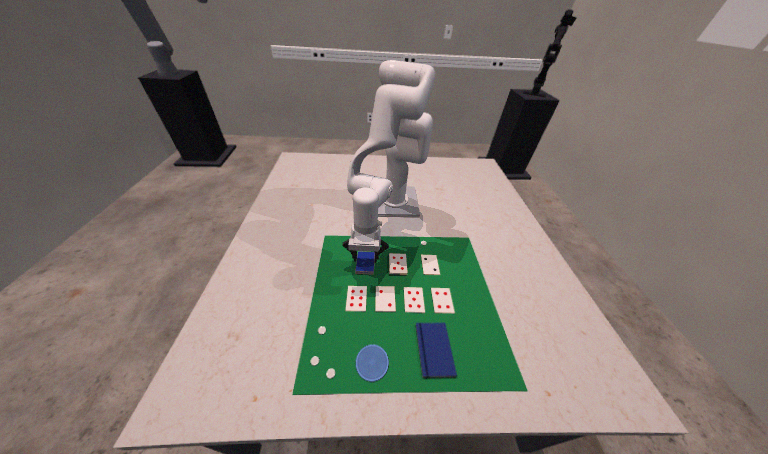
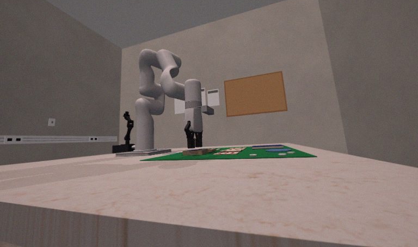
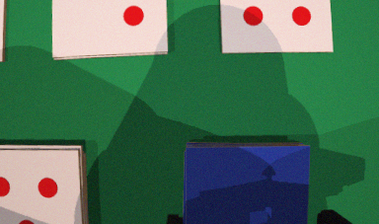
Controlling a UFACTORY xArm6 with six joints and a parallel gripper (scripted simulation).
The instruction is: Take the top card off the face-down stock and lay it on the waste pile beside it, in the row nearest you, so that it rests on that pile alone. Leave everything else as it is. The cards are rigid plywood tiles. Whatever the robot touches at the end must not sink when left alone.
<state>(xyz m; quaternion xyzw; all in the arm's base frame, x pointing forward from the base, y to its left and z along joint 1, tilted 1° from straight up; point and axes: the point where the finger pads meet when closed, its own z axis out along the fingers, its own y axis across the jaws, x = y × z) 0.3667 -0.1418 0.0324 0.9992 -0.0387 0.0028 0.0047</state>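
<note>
My hand is 130 mm short of the green mat, 130 mm to the right of it and 60 mm above it. Also, from my hand: blue box (300 mm ahead, 190 mm to the left, 40 mm below).
</note>
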